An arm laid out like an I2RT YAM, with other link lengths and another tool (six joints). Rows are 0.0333 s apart.
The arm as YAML. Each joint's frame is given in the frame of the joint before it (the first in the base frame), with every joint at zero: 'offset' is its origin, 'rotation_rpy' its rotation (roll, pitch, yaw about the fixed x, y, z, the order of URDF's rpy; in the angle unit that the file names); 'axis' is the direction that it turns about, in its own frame. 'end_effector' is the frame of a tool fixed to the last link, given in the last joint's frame.
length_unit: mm
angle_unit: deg
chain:
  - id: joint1
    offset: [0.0, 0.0, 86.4]
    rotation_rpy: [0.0, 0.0, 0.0]
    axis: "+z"
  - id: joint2
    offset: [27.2, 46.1, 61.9]
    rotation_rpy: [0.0, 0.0, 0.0]
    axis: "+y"
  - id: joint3
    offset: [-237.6, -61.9, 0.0]
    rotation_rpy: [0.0, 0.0, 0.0]
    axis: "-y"
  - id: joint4
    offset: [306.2, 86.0, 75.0]
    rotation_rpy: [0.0, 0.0, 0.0]
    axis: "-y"
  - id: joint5
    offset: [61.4, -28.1, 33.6]
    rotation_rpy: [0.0, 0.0, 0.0]
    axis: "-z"
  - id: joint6
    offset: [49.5, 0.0, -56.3]
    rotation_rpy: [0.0, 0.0, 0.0]
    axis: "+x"
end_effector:
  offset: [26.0, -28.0, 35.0]
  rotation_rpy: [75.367, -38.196, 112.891]
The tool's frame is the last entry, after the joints.
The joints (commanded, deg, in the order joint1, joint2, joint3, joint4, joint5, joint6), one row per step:
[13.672 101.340 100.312 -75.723 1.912 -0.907]
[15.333 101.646 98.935 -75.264 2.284 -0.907]
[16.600 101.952 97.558 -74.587 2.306 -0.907]
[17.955 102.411 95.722 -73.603 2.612 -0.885]
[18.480 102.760 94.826 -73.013 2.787 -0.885]
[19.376 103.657 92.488 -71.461 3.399 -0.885]
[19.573 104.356 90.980 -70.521 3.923 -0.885]
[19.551 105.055 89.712 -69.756 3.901 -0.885]
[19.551 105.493 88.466 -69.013 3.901 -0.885]
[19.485 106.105 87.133 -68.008 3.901 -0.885]
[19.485 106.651 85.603 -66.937 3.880 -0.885]
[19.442 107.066 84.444 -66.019 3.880 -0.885]
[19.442 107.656 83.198 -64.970 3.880 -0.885]
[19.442 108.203 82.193 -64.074 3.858 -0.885]
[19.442 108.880 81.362 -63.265 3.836 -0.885]
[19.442 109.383 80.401 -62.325 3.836 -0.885]
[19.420 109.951 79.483 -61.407 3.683 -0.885]
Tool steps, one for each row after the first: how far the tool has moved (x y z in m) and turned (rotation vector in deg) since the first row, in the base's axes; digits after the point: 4 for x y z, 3 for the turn. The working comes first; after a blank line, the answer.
Tool pose at each row, in the base's axes (x y z in m, rotation vector in deg; the steps are taken from these numbers as rounded here):
[0.4101 0.1123 0.3214 -144.270 -93.099 -41.234]
[0.4071 0.1237 0.3113 -143.074 -95.050 -39.156]
[0.4048 0.1328 0.3013 -141.930 -96.381 -37.528]
[0.4023 0.1422 0.2877 -140.980 -97.911 -35.373]
[0.4017 0.1458 0.2803 -140.660 -98.533 -34.304]
[0.4005 0.1517 0.2611 -140.401 -99.732 -31.564]
[0.4004 0.1525 0.2479 -140.709 -100.143 -29.528]
[0.4004 0.1523 0.2358 -140.780 -99.956 -27.743]
[0.3996 0.1521 0.2257 -140.822 -99.834 -26.343]
[0.3992 0.1514 0.2140 -140.919 -99.629 -24.952]
[0.3979 0.1510 0.2016 -140.927 -99.471 -23.467]
[0.3970 0.1503 0.1924 -140.979 -99.323 -22.499]
[0.3958 0.1499 0.1815 -140.985 -99.201 -21.335]
[0.3948 0.1496 0.1722 -140.969 -99.081 -20.372]
[0.3939 0.1493 0.1631 -140.948 -98.951 -19.347]
[0.3927 0.1489 0.1545 -140.942 -98.863 -18.575]
[0.3914 0.1484 0.1457 -140.843 -98.631 -17.790]

[-0.0030 0.0114 -0.0101 -0.659 1.094 1.579]
[-0.0053 0.0205 -0.0201 -0.955 2.052 2.845]
[-0.0078 0.0299 -0.0337 -1.622 3.221 4.121]
[-0.0084 0.0335 -0.0411 -1.984 3.796 4.615]
[-0.0096 0.0394 -0.0603 -3.073 5.222 5.411]
[-0.0097 0.0402 -0.0735 -3.943 6.281 5.533]
[-0.0097 0.0400 -0.0856 -4.268 7.440 5.532]
[-0.0105 0.0398 -0.0957 -4.541 8.341 5.546]
[-0.0109 0.0391 -0.1074 -4.807 9.244 5.493]
[-0.0122 0.0387 -0.1198 -5.077 10.212 5.510]
[-0.0131 0.0380 -0.1290 -5.262 10.842 5.476]
[-0.0143 0.0376 -0.1399 -5.488 11.596 5.486]
[-0.0153 0.0373 -0.1492 -5.656 12.231 5.497]
[-0.0162 0.0370 -0.1583 -5.836 12.908 5.509]
[-0.0174 0.0366 -0.1669 -5.987 13.409 5.516]
[-0.0187 0.0361 -0.1757 -6.001 13.998 5.516]

